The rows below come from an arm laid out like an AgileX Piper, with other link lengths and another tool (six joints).
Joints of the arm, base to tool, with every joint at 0 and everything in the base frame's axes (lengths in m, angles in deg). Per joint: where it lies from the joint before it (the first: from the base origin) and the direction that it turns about. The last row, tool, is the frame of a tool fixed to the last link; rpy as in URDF.
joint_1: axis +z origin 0 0 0.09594
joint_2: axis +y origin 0 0 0
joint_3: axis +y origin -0.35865 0 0.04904
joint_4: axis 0.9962 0 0.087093 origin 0.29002 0 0.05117
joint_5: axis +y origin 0 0 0
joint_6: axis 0.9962 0 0.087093 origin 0.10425 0 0.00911
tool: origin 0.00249 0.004 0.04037 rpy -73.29 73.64 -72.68
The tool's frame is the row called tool.
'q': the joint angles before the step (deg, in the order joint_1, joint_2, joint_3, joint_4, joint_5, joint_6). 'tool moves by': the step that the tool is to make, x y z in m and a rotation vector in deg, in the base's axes. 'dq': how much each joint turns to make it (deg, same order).
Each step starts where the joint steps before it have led.
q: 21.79, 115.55, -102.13, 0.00, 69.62, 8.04
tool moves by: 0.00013, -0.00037, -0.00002, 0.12, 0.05, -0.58
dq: 0.00, 0.00, 0.00, 0.01, 0.00, 0.59
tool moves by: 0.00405, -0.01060, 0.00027, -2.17, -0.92, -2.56
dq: -0.52, 0.00, 0.00, -2.91, 0.00, 2.52
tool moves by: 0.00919, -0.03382, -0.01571, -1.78, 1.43, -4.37
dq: -3.28, 0.47, 1.92, -1.48, -0.36, 1.39
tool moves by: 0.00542, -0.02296, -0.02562, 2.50, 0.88, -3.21
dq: -2.90, 0.52, 4.04, 2.68, -4.44, -0.06
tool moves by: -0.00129, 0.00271, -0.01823, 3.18, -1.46, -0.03
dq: -0.21, 0.00, 4.06, 3.04, -6.29, -1.08
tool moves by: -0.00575, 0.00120, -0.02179, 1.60, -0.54, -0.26
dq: 0.06, 0.00, 4.63, 1.73, -5.55, -0.53
